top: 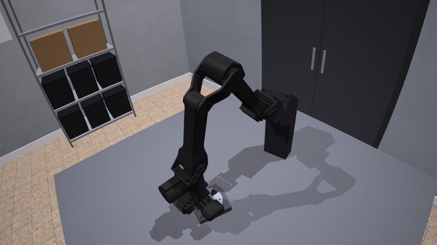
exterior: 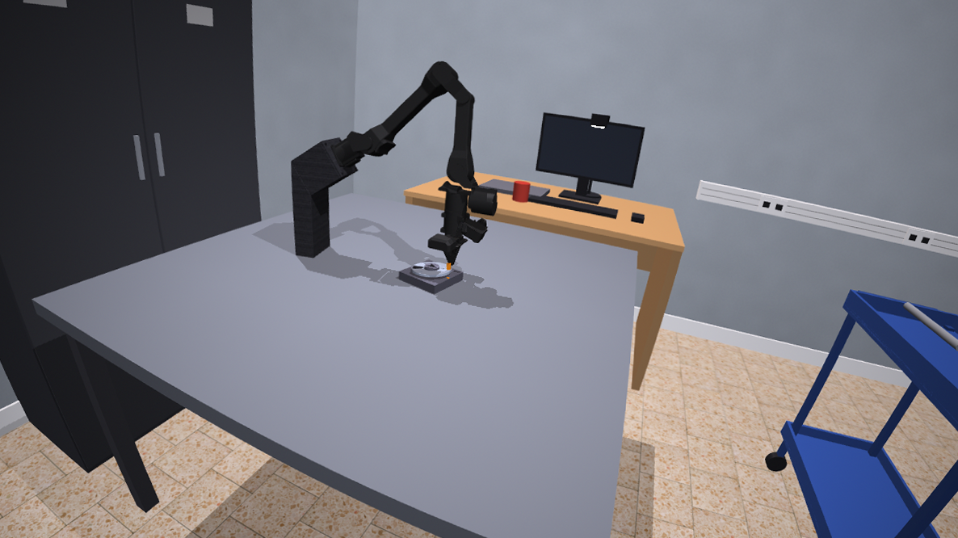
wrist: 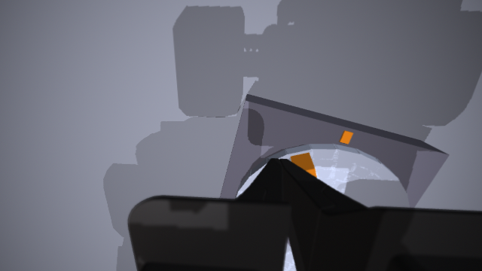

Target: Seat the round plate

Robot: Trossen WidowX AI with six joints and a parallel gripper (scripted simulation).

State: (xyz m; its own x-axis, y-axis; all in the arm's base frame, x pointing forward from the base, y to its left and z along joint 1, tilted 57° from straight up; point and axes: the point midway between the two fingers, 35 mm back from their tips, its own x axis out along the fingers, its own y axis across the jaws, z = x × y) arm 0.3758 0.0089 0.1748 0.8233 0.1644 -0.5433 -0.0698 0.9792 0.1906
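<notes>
Now: the orange mark 2 cm ahead of my hand, 4 cm to the right of it and 5 cm below it. Also, from my hand: raised centre hub 4 cm behind, 3 cm to the right, 4 cm below; then dark square base 4 cm behind, 3 cm to the right, 7 cm below; then round pale plate 4 cm behind, 3 cm to the right, 4 cm below.
</notes>
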